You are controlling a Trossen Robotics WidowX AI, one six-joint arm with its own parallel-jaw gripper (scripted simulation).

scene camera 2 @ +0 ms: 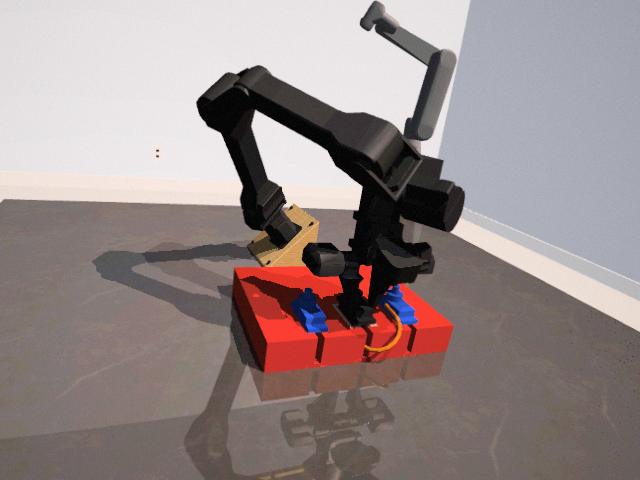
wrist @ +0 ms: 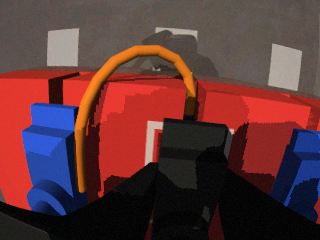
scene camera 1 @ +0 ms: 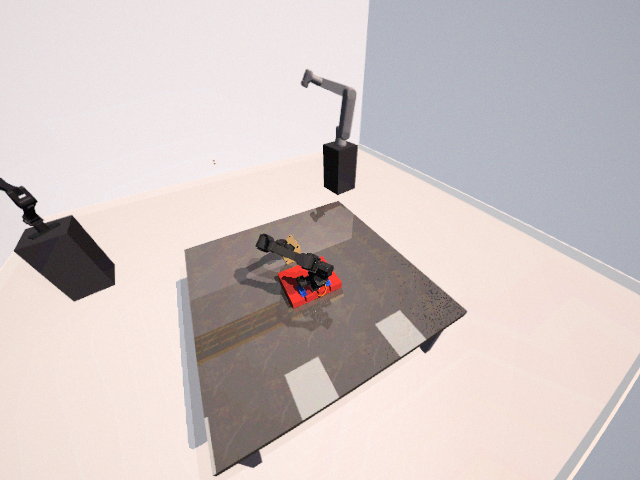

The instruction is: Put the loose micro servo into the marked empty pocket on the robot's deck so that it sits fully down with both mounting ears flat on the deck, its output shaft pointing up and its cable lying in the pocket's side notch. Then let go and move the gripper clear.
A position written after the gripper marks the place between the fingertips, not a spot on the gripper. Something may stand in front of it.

In view: the gripper point(scene camera 2: 360, 311) and a black micro servo point(scene camera 2: 363, 313).
The black micro servo shows as well in the wrist view point(wrist: 192, 168). The gripper shows as well in the wrist view point(wrist: 188, 174).
